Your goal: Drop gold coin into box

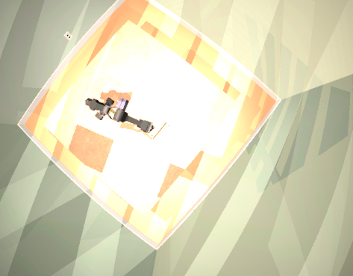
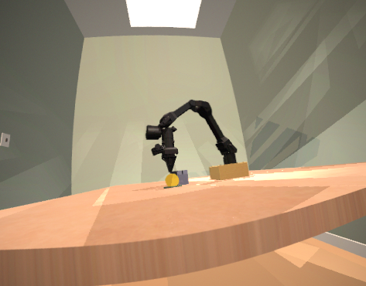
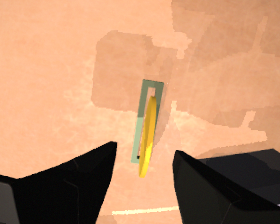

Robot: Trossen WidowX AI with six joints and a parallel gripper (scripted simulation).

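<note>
Now: gripper tip 4 cm above the gold coin.
</note>
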